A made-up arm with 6 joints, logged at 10 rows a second.
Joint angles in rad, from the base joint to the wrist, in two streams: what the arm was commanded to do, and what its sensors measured. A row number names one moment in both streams.
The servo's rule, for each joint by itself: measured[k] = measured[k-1] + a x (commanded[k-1-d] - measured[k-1]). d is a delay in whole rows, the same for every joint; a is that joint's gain. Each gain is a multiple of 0.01, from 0.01 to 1. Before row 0 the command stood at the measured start. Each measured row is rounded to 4 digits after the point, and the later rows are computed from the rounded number. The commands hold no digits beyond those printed.
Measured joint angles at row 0:
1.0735, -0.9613, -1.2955, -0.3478, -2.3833, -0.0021
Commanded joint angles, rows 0 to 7:
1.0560, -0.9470, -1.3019, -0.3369, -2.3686, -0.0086
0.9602, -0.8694, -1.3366, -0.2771, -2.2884, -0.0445
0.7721, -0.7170, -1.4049, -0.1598, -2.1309, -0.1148
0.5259, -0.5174, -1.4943, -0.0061, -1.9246, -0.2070
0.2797, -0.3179, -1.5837, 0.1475, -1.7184, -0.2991
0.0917, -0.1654, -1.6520, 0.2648, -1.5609, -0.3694
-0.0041, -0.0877, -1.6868, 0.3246, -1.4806, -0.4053
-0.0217, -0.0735, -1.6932, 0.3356, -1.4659, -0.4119
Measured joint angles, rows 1 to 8:
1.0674, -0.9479, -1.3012, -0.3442, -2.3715, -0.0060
1.0299, -0.8741, -1.3327, -0.3221, -2.3050, -0.0291
0.9397, -0.7264, -1.3970, -0.2685, -2.1657, -0.0805
0.7949, -0.5299, -1.4836, -0.1819, -1.9728, -0.1564
0.6146, -0.3306, -1.5727, -0.0732, -1.7693, -0.2420
0.4316, -0.1753, -1.6433, 0.0383, -1.6026, -0.3184
0.2791, -0.0930, -1.6820, 0.1328, -1.5050, -0.3705
0.1738, -0.0747, -1.6920, 0.1997, -1.4737, -0.3953
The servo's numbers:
d 0
a 0.35 0.94 0.89 0.33 0.80 0.60

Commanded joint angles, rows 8 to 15:
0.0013, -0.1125, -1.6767, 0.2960, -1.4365, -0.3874
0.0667, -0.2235, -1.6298, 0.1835, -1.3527, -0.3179
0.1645, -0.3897, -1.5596, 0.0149, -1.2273, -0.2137
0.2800, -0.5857, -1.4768, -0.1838, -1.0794, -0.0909
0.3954, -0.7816, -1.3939, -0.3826, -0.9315, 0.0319
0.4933, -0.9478, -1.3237, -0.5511, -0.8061, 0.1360
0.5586, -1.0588, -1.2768, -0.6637, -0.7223, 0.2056
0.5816, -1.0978, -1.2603, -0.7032, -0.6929, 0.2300
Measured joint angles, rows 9 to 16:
0.1134, -0.1102, -1.6784, 0.2315, -1.4439, -0.3906
0.0971, -0.2167, -1.6351, 0.2157, -1.3709, -0.3470
0.1207, -0.3793, -1.5679, 0.1494, -1.2560, -0.2670
0.1765, -0.5733, -1.4868, 0.0394, -1.1147, -0.1613
0.2531, -0.7691, -1.4041, -0.0999, -0.9681, -0.0454
0.3372, -0.9371, -1.3325, -0.2488, -0.8385, 0.0634
0.4147, -1.0515, -1.2829, -0.3857, -0.7455, 0.1487
0.4731, -1.0950, -1.2628, -0.4905, -0.7034, 0.1975

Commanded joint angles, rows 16 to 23:
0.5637, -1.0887, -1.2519, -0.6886, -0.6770, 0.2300
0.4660, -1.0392, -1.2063, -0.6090, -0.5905, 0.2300
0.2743, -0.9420, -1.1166, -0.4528, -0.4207, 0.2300
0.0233, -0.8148, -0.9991, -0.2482, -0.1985, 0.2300
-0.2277, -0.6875, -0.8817, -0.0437, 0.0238, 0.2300
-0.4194, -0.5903, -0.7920, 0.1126, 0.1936, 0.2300
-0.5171, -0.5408, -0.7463, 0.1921, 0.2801, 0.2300
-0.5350, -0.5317, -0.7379, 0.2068, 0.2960, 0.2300
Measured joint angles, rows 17 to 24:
0.5048, -1.0891, -1.2531, -0.5559, -0.6823, 0.2170
0.4912, -1.0422, -1.2114, -0.5734, -0.6089, 0.2248
0.4153, -0.9480, -1.1270, -0.5336, -0.4583, 0.2279
0.2781, -0.8228, -1.0132, -0.4394, -0.2505, 0.2292
0.1011, -0.6956, -0.8962, -0.3088, -0.0311, 0.2297
-0.0811, -0.5966, -0.8035, -0.1697, 0.1487, 0.2299
-0.2337, -0.5441, -0.7526, -0.0503, 0.2538, 0.2300
-0.3392, -0.5324, -0.7395, 0.0345, 0.2876, 0.2300

